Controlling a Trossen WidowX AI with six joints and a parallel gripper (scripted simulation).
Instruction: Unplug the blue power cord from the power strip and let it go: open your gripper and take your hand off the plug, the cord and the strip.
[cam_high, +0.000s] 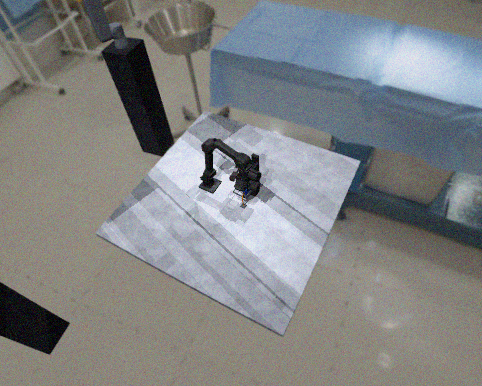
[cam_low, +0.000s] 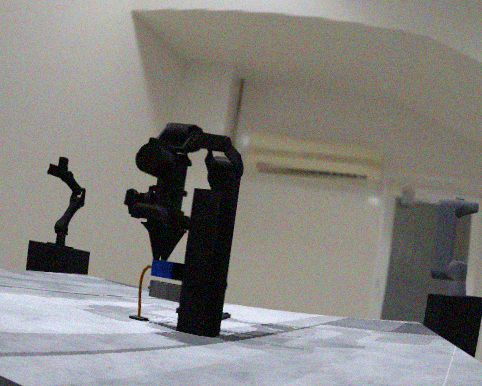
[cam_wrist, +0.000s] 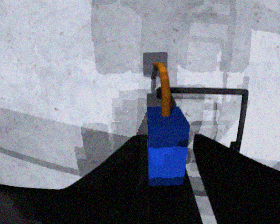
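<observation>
My gripper tip is 30 mm to the right of the blue plug and 10 mm above it.
</observation>
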